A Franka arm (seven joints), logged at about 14 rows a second.
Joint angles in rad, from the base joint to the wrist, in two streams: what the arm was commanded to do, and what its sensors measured. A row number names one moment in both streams.
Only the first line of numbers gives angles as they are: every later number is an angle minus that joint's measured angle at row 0.
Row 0, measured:
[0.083, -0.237, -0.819, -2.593, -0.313, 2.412, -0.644]
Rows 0 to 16, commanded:
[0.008, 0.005, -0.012, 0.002, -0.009, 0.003, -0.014]
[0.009, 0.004, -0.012, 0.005, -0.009, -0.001, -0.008]
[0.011, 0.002, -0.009, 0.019, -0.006, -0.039, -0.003]
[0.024, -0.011, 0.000, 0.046, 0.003, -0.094, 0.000]
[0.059, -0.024, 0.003, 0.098, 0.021, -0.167, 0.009]
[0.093, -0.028, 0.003, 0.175, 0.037, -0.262, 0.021]
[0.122, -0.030, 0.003, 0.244, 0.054, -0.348, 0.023]
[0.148, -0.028, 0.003, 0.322, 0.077, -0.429, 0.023]
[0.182, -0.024, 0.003, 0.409, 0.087, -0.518, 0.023]
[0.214, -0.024, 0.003, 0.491, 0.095, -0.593, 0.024]
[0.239, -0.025, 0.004, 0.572, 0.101, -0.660, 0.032]
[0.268, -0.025, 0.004, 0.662, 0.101, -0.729, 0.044]
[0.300, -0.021, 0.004, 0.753, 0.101, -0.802, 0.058]
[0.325, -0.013, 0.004, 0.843, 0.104, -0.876, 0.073]
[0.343, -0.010, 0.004, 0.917, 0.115, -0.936, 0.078]
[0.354, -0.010, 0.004, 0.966, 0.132, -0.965, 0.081]
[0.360, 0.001, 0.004, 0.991, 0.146, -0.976, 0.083]
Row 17, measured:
[0.338, -0.032, 0.018, 0.892, 0.104, -0.918, 0.066]
